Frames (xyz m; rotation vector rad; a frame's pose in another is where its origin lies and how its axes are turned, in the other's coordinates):
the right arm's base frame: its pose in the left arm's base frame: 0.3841 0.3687 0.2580 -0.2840 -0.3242 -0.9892
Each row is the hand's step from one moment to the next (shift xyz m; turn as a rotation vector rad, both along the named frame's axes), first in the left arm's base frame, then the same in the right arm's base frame.
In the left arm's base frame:
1: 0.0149 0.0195 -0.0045 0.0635 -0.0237 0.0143
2: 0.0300 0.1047 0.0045 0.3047 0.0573 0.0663
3: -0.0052 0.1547 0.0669 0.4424 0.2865 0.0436
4: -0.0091 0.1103 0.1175 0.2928 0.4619 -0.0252
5: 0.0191 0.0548 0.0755 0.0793 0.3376 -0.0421
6: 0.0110 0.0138 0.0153 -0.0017 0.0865 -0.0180
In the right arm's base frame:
1: -0.0091 0.0232 0.0012 0.0561 0.0404 -0.0046
2: -0.0632 0.0795 0.0395 0.1371 0.2830 0.0404
3: -0.0950 0.0702 0.1204 0.0226 0.5211 0.0872
4: -0.0431 0.0394 0.1505 -0.2149 0.4911 0.1110
5: -0.0027 0.0382 0.0872 -0.2349 0.2465 0.0780
6: 0.0010 0.0152 0.0177 -0.0742 0.0451 0.0164

